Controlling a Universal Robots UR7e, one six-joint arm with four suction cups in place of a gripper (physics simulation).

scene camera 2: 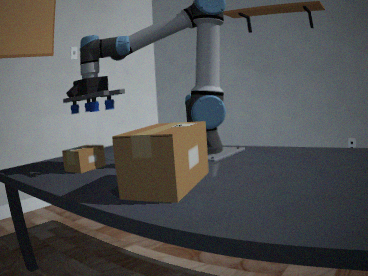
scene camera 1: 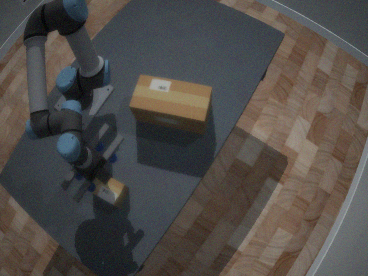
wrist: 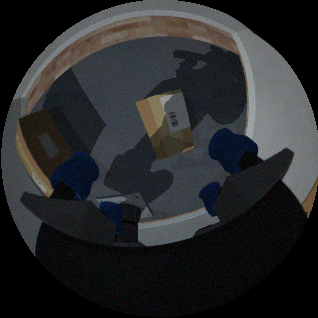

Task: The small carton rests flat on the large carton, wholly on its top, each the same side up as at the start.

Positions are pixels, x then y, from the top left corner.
Labels:
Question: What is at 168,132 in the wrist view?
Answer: A small carton.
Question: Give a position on a large carton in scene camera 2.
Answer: At 163,162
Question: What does the small carton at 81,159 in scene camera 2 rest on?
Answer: The table.

